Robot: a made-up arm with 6 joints.
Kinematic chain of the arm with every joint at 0, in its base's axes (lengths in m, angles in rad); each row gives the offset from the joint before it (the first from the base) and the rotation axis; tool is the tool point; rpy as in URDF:
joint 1: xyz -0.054 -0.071 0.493 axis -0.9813 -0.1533 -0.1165
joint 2: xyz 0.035 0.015 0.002 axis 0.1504 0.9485 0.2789
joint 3: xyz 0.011 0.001 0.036 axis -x
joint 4: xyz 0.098 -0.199 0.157 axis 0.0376 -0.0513 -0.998
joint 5: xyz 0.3 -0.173 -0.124 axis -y
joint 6: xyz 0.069 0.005 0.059 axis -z
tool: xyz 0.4 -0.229 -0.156 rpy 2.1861 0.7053 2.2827
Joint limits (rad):
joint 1: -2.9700..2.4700
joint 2: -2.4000..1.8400
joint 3: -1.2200..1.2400
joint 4: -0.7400..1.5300
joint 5: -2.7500..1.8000
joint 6: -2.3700..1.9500
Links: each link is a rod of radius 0.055 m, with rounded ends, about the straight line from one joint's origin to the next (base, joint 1, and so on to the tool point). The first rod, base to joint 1, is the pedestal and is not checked.
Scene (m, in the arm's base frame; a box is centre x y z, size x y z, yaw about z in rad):
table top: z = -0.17
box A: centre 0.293 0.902 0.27 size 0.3 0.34 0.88 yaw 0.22
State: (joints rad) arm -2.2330 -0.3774 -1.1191 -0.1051 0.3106 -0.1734
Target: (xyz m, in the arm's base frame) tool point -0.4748 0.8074 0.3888
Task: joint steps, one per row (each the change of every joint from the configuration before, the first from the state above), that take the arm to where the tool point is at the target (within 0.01 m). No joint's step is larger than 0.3 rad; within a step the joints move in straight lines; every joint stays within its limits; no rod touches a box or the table.
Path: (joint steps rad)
1: -0.1474 0.0845 0.0308 -0.0511 -0.2865 -0.0004
2: -0.1474 0.0846 0.0307 -0.0510 -0.2865 -0.0004
3: -0.1474 0.0845 0.0308 -0.0511 -0.2866 -0.0004
4: -0.1474 0.0845 0.0307 -0.0510 -0.2865 -0.0004
5: -0.1474 0.0846 0.0308 -0.0511 -0.2865 -0.0003
6: 0.1880 0.0429 -0.0141 0.2590 0.2941 0.1465
7: 0.1880 0.0429 -0.0141 0.2590 0.2940 0.1465
8: 0.1880 0.0429 -0.0141 0.2590 0.2941 0.1465
9: 0.1880 0.0430 -0.0141 0.2589 0.2941 0.1464
10: 0.1880 0.0429 -0.0141 0.2590 0.2941 0.1465

